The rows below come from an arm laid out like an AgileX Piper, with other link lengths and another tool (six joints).
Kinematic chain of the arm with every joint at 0, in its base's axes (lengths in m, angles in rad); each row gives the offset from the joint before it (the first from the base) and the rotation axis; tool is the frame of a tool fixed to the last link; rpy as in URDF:
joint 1: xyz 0 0 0.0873 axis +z
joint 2: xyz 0 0 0 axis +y
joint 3: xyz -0.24 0 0.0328 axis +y
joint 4: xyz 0.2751 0 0.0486 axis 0.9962 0 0.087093
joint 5: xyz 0 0 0 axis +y
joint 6: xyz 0.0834 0 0.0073 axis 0.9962 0 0.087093
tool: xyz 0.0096 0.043 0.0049 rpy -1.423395 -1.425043 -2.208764
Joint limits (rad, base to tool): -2.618..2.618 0..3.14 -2.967..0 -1.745..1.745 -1.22..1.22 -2.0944..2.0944
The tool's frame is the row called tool.
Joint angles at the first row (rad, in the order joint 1, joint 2, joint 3, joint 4, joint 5, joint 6):
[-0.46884, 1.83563, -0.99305, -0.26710, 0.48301, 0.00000]
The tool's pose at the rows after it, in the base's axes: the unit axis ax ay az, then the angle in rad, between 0 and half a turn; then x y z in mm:
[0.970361 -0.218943 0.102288 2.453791 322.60 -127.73 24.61]
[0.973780 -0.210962 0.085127 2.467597 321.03 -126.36 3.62]
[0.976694 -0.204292 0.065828 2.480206 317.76 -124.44 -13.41]
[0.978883 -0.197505 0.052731 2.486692 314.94 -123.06 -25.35]
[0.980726 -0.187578 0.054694 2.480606 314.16 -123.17 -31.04]
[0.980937 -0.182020 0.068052 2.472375 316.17 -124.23 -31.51]
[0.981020 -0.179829 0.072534 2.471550 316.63 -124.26 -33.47]
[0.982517 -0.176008 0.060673 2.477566 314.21 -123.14 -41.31]
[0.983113 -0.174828 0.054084 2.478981 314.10 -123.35 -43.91]
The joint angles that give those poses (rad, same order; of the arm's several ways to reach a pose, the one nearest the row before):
[-0.46882, 1.90293, -1.00755, -0.26966, 0.43891, 0.00003]
[-0.46883, 1.96726, -1.00957, -0.27116, 0.41388, 0.00002]
[-0.46883, 2.01790, -1.00959, -0.27115, 0.40376, 0.00001]
[-0.46883, 2.05382, -1.01026, -0.27602, 0.39674, 0.00001]
[-0.46886, 2.07169, -1.01194, -0.29589, 0.38050, -0.00001]
[-0.46886, 2.07588, -1.01548, -0.31220, 0.35645, -0.00003]
[-0.46884, 2.08275, -1.01613, -0.31731, 0.34281, 0.00001]
[-0.46884, 2.10676, -1.01786, -0.31807, 0.34509, 0.00002]
[-0.46884, 2.11768, -1.02469, -0.31777, 0.35391, -0.00001]

